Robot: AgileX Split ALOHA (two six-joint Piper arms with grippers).
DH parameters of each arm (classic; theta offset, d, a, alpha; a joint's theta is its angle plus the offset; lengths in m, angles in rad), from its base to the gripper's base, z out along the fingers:
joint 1: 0 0.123 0 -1.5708
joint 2: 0.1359 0 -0.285 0
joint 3: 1.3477 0 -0.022 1.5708
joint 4: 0 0.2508 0 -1.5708
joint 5: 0 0 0.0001 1.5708
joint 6: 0 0.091 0 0
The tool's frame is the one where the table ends.
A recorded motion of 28 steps. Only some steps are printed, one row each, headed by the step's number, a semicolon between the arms.
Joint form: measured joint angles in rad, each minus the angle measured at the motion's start. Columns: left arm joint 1, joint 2, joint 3, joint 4, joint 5, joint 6; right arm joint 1, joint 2, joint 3, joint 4, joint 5, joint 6.
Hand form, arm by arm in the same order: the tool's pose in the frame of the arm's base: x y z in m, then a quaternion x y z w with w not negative. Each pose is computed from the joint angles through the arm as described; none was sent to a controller.
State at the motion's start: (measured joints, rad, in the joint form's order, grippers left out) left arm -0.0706 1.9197 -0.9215 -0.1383 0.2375 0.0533; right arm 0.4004 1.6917 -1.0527 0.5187 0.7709 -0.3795
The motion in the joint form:
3: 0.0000 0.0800 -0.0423 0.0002 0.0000 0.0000; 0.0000 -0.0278 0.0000 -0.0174 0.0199 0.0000
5: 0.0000 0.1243 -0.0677 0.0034 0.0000 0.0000; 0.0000 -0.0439 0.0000 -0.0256 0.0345 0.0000
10: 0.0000 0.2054 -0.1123 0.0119 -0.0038 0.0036; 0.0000 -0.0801 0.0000 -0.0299 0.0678 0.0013
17: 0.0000 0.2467 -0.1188 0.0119 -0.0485 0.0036; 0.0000 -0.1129 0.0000 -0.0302 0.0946 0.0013
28: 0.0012 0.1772 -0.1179 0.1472 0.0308 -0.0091; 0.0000 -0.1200 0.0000 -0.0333 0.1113 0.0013
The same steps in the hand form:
3: 0.3497 -0.0277 0.0885 -0.00198 0.98123 -0.03040 0.19040; 0.2824 0.1533 0.2130 -0.22605 0.94591 0.19843 0.12159
5: 0.3550 -0.0280 0.0778 -0.00067 0.98302 -0.02908 0.18117; 0.2798 0.1522 0.2176 -0.23139 0.94469 0.19753 0.12245
10: 0.3634 -0.0284 0.0570 0.00465 0.98591 -0.02574 0.16522; 0.2735 0.1503 0.2283 -0.23839 0.94208 0.20083 0.12375
17: 0.3661 -0.0281 0.0444 0.00367 0.98514 -0.02344 0.17011; 0.2678 0.1487 0.2379 -0.24388 0.93946 0.20474 0.12660
28: 0.3638 -0.0251 0.0672 0.06002 0.98441 -0.00021 0.16534; 0.2656 0.1480 0.2397 -0.24724 0.93914 0.20495 0.12202

